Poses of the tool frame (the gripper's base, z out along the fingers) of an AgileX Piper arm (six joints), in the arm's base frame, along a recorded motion.
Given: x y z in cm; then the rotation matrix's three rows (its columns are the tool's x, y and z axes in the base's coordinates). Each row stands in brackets.
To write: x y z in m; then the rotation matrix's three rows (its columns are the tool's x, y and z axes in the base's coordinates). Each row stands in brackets. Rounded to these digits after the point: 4 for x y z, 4 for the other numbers.
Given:
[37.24 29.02 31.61], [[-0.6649 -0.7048 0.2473], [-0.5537 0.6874 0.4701], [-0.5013 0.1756 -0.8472]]
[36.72 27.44 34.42], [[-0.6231 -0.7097 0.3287], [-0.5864 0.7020 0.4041], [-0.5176 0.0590 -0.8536]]
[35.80 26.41 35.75], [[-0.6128 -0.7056 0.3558], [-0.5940 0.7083 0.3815], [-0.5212 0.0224 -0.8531]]
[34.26 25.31 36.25], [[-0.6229 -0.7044 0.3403], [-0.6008 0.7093 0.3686], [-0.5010 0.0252 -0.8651]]
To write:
[0.3724 0.2902 0.3161], [[-0.6649 -0.7048 0.2473], [-0.5537 0.6874 0.4701], [-0.5013 0.1756 -0.8472]]
[0.3672 0.2744 0.3442], [[-0.6231 -0.7097 0.3287], [-0.5864 0.7020 0.4041], [-0.5176 0.0590 -0.8536]]
[0.3580 0.2641 0.3575], [[-0.6128 -0.7056 0.3558], [-0.5940 0.7083 0.3815], [-0.5212 0.0224 -0.8531]]
[0.3426 0.2531 0.3625], [[-0.6229 -0.7044 0.3403], [-0.6008 0.7093 0.3686], [-0.5010 0.0252 -0.8651]]

